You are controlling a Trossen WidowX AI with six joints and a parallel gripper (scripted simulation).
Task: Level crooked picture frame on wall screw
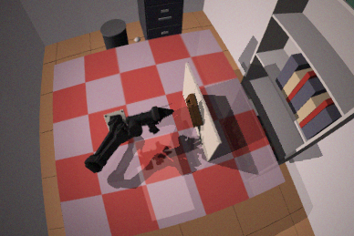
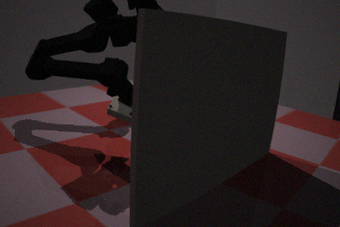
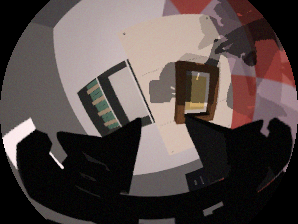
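Now: the brown picture frame 13 cm ahead of my gripper tip, 3 cm to the left of it and 11 cm below it. Also, from my gripper tip: cream wall panel 14 cm ahead, 1 cm to the left, 13 cm below.
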